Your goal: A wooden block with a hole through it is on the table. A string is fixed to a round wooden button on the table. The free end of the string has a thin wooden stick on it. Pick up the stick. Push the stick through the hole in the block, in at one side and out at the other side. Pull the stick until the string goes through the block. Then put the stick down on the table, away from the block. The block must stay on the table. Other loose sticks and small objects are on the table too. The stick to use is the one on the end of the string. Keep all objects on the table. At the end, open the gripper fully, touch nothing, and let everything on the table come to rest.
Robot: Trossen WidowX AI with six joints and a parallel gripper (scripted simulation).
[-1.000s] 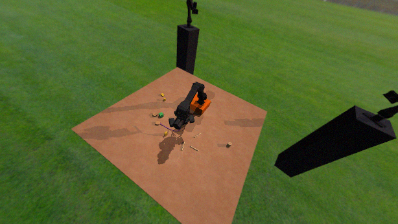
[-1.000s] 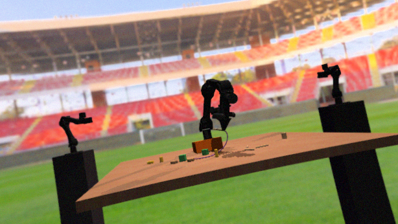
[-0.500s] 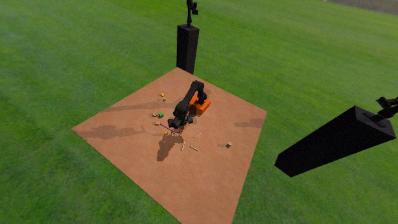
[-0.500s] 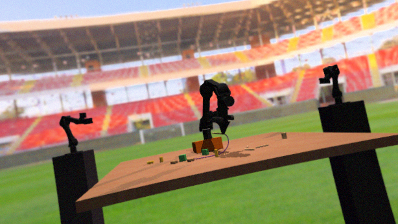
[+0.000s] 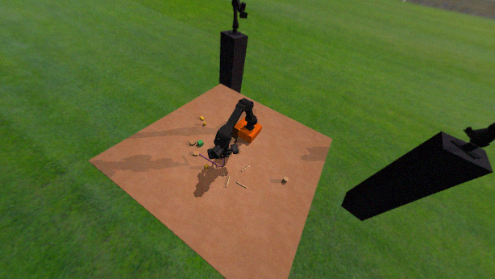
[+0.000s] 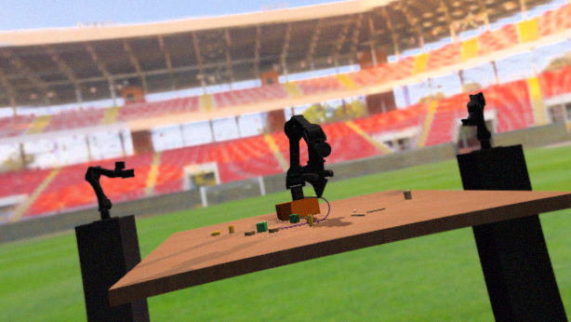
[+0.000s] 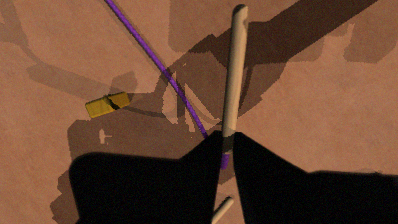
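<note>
The yellow piece is 90 mm ahead of my gripper tip, 70 mm below it and 50 mm to the right of it. From my gripper tip the other things lie so: green cube: 240 mm to the right, 70 mm below, 10 mm behind; then thin wooden stick: 10 mm to the right, 10 mm behind; then round wooden button: 190 mm to the right, 80 mm below, 70 mm ahead.
</note>
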